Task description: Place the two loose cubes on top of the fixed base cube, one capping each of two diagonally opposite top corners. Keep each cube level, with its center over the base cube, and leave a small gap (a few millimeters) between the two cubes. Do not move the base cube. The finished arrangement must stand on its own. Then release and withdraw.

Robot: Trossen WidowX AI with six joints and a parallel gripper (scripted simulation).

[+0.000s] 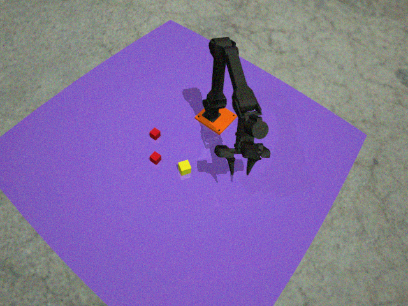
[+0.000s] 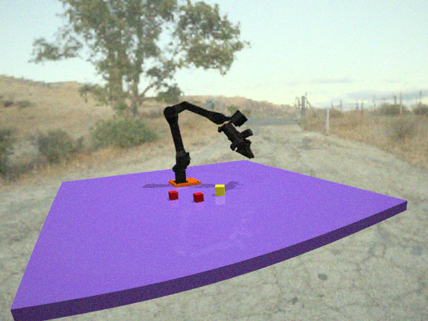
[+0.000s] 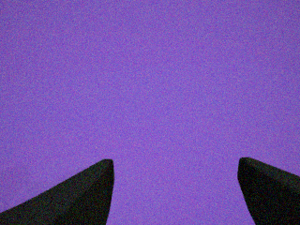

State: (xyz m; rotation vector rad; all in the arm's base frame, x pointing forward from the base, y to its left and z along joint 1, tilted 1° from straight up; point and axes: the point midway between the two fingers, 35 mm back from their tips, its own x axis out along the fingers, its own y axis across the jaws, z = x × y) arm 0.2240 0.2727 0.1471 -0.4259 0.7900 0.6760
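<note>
Right now my gripper tip is 200 mm to the left of the yellow base cube, 120 mm above it and 50 mm short of it.
</note>
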